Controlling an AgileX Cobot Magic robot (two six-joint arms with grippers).
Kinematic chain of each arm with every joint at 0, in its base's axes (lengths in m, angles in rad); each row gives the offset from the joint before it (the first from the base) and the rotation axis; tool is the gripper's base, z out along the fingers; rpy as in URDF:
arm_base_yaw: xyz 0 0 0.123 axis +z
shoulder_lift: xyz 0 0 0 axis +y
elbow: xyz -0.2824 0 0.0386 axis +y
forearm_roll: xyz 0.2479 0 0.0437 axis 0.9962 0 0.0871
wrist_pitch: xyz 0 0 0 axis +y
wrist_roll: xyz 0.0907 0 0.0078 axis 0.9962 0 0.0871
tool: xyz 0 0 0 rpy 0 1.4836 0
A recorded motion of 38 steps. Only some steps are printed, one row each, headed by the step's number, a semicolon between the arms.
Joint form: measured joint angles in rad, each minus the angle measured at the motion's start. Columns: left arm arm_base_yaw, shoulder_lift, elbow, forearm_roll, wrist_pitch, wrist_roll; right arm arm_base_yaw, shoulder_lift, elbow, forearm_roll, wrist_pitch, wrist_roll.
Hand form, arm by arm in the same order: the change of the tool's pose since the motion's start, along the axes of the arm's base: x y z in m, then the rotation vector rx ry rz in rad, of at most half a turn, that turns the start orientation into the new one. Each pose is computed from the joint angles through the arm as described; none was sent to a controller.
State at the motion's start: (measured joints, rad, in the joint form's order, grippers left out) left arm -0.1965 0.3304 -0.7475 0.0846 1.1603 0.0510; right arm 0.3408 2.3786 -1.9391 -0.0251 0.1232 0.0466
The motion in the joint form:
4: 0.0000 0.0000 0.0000 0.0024 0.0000 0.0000; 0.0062 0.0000 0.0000 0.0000 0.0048 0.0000
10: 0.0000 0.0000 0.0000 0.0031 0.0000 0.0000; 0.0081 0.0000 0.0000 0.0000 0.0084 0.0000
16: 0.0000 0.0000 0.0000 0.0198 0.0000 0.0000; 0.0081 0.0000 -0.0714 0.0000 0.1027 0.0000
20: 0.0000 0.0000 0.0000 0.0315 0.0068 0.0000; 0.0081 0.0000 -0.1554 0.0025 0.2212 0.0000
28: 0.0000 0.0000 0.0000 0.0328 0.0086 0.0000; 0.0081 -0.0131 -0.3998 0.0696 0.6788 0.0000
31: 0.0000 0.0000 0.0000 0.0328 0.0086 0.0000; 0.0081 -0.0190 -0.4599 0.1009 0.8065 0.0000
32: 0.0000 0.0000 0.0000 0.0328 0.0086 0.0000; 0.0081 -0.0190 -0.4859 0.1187 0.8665 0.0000
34: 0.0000 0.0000 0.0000 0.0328 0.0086 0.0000; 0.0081 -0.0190 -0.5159 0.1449 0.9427 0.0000
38: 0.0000 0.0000 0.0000 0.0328 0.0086 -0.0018; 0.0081 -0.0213 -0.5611 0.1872 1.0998 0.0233
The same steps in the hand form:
4: 0.0000 0.0002 0.0000 0.0021 -0.0004 0.0012; -0.0013 0.0032 -0.0004 -0.0017 0.0045 0.0061
10: 0.0000 0.0003 0.0000 0.0027 -0.0005 0.0015; -0.0018 0.0041 -0.0007 -0.0029 0.0079 0.0079
16: 0.0002 0.0016 0.0001 0.0170 -0.0034 0.0096; 0.0011 0.0049 0.0150 -0.0113 0.0292 0.0057
20: 0.0000 0.0027 -0.0003 0.0280 0.0013 0.0158; 0.0027 0.0053 0.0332 -0.0213 0.0622 0.0024
28: -0.0001 0.0028 -0.0004 0.0294 0.0029 0.0166; -0.0120 0.0038 0.0863 -0.0278 0.2728 0.0049
31: -0.0001 0.0028 -0.0004 0.0294 0.0029 0.0166; -0.0204 0.0036 0.1001 -0.0216 0.3408 0.0174
32: -0.0001 0.0028 -0.0004 0.0294 0.0029 0.0166; -0.0244 0.0038 0.1045 -0.0183 0.3782 0.0260
34: -0.0001 0.0028 -0.0004 0.0294 0.0029 0.0166; -0.0301 0.0043 0.1093 -0.0127 0.4294 0.0401
38: -0.0001 0.0028 -0.0004 0.0280 0.0030 0.0177; -0.0429 0.0042 0.1159 -0.0034 0.5507 0.0546

